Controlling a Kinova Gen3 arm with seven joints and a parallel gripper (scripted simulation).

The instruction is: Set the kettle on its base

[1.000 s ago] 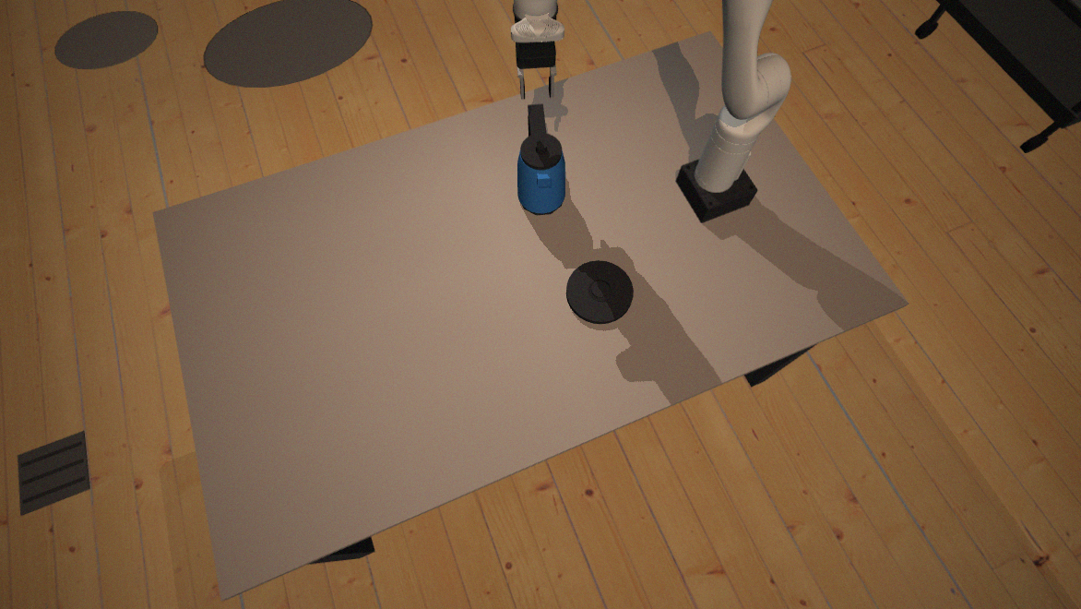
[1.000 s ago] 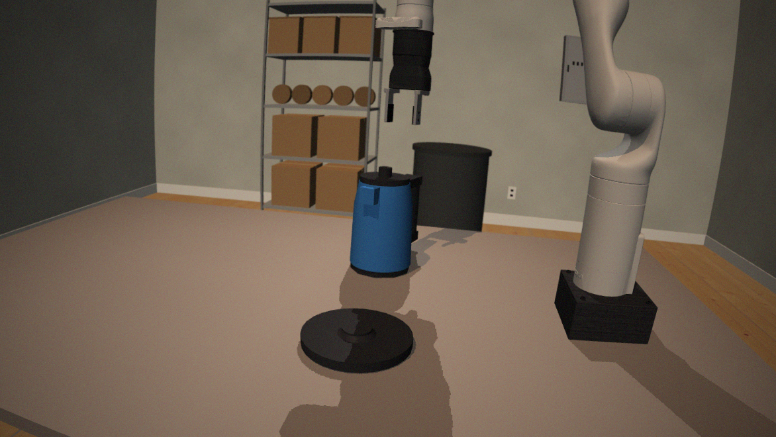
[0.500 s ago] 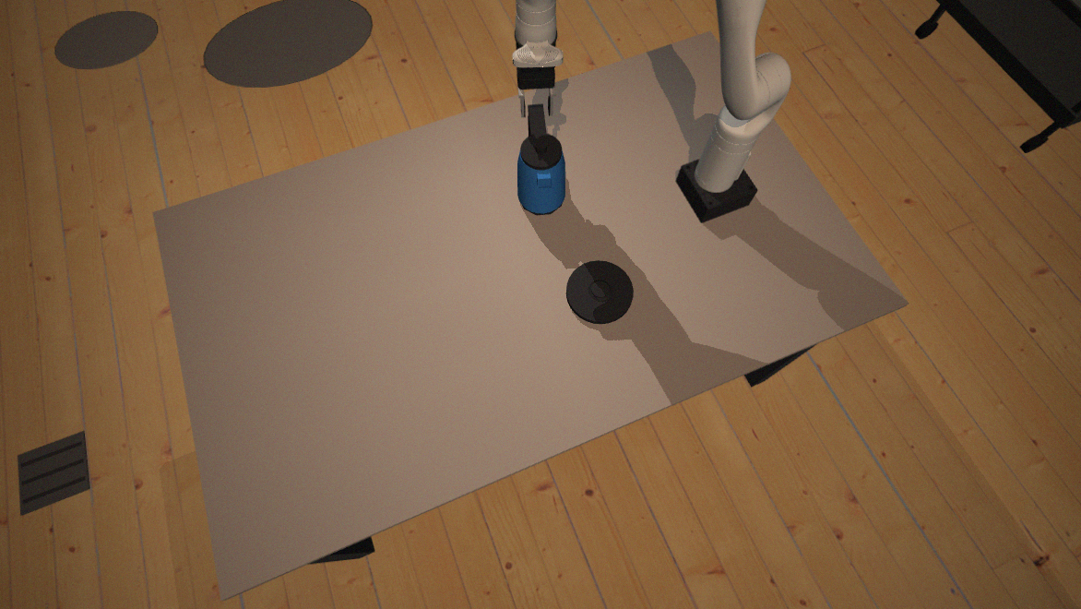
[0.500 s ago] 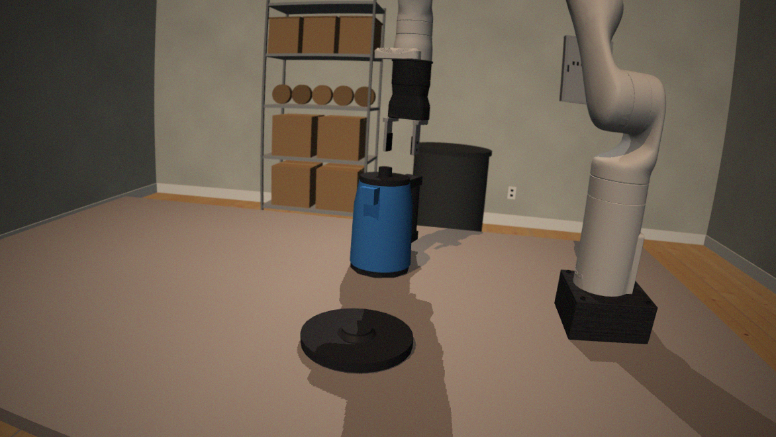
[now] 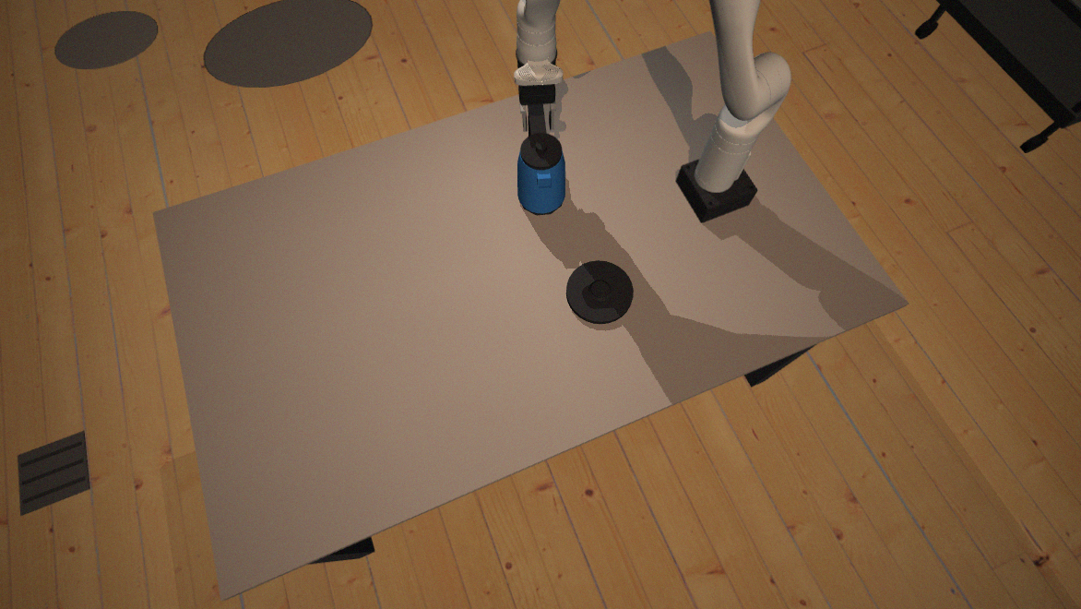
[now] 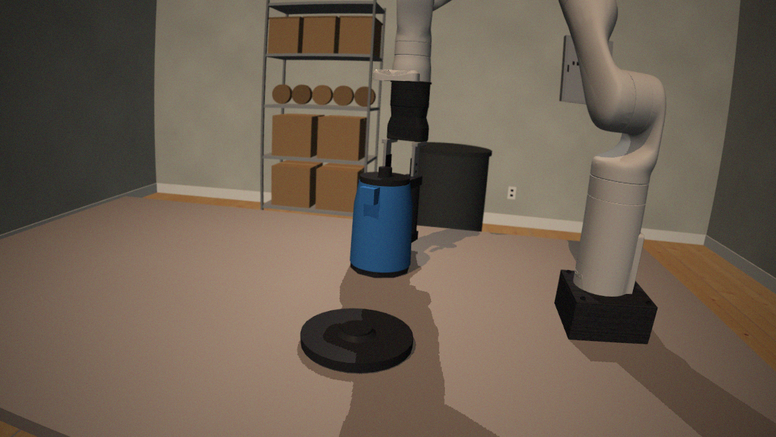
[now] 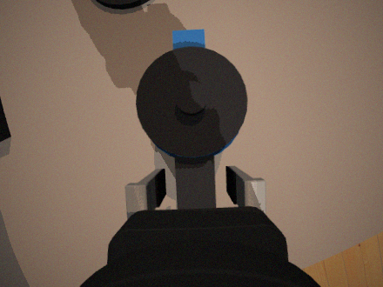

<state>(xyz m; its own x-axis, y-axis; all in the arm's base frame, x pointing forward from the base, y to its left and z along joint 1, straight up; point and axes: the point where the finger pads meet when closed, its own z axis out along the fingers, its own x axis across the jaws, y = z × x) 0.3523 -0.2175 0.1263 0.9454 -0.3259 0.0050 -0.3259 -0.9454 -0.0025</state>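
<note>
Now: hand 10 mm short of the blue kettle, 30 mm to the right of it and 90 mm above it. From my hand the other things lie so: round black base (10 mm ahead, 350 mm to the left, 180 mm below).
</note>
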